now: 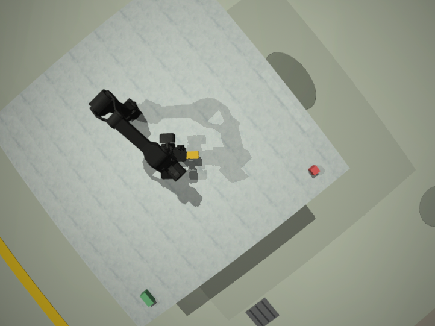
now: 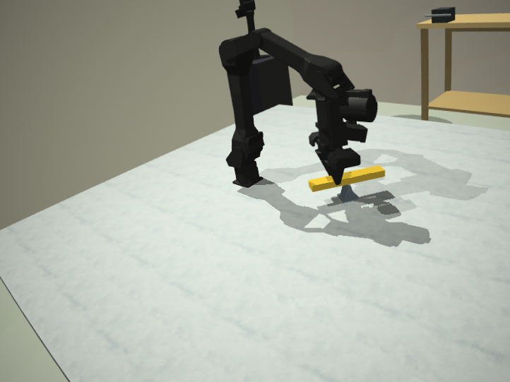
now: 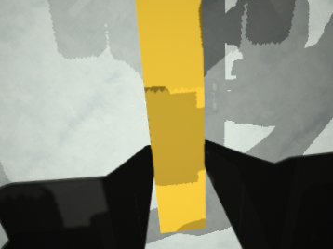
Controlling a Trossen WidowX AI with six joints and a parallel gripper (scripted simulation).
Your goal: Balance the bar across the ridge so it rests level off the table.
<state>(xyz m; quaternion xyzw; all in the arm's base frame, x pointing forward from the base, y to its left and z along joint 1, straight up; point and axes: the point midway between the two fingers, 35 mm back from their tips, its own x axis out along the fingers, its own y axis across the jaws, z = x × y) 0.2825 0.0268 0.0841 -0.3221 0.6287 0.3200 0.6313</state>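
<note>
My gripper tip is now 20 mm to the right of the yellow bar and 20 mm short of it. Round my gripper tip: red cube: 470 mm to the left, 460 mm ahead, 30 mm below; green cube: 530 mm to the right, 460 mm ahead, 30 mm below.
</note>
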